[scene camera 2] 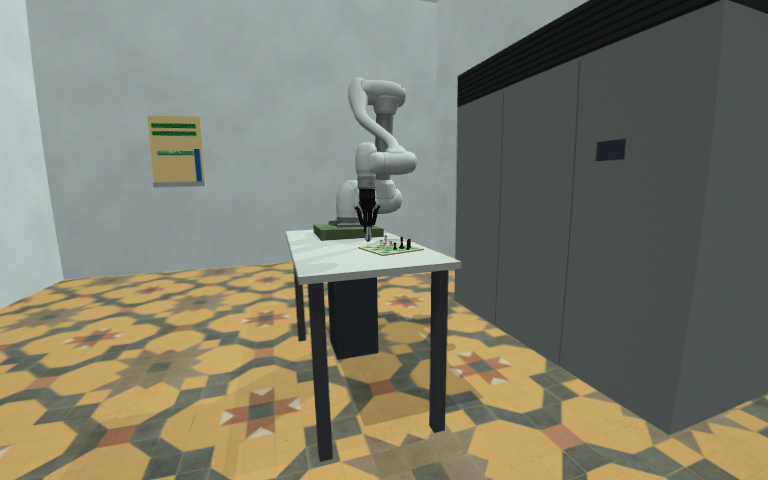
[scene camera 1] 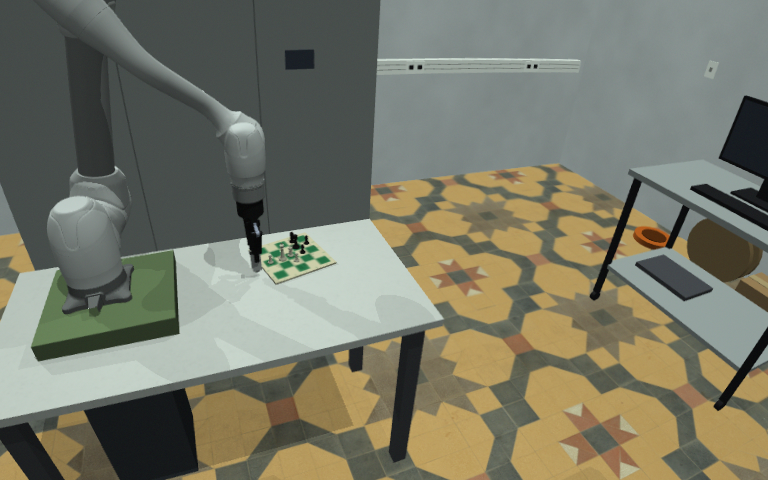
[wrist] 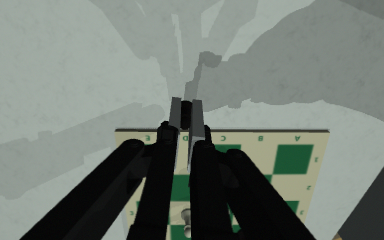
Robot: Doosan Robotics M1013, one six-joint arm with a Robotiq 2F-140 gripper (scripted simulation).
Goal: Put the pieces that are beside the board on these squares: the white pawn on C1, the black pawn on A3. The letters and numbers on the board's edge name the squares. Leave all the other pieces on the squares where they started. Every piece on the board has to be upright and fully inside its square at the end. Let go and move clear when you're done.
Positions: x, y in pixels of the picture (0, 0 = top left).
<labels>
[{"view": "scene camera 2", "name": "gripper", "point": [368, 240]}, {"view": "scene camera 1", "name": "gripper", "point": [256, 268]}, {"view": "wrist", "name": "gripper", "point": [185, 113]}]
</labels>
